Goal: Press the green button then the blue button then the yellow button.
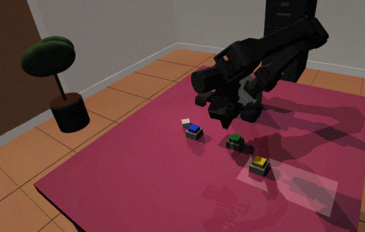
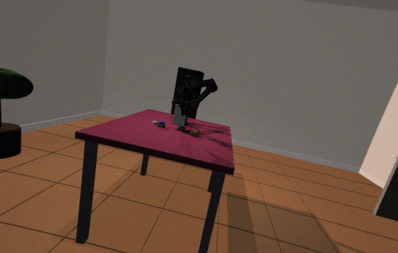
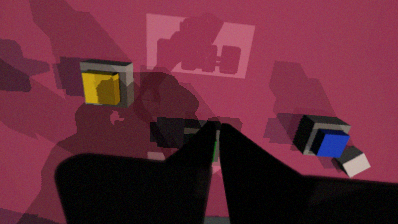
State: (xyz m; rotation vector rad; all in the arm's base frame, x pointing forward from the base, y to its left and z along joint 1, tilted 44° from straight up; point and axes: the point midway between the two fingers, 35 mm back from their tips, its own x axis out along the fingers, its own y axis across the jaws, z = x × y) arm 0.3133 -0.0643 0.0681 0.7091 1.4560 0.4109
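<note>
Right now the yellow button is 11 cm to the left of my gripper tip and 10 cm below it. Also, from my gripper tip: blue button: 15 cm to the right, 10 cm below, 9 cm behind; small white block: 21 cm to the right, 14 cm behind, 12 cm below; green button: 10 cm below, 8 cm behind, 1 cm to the left.
</note>
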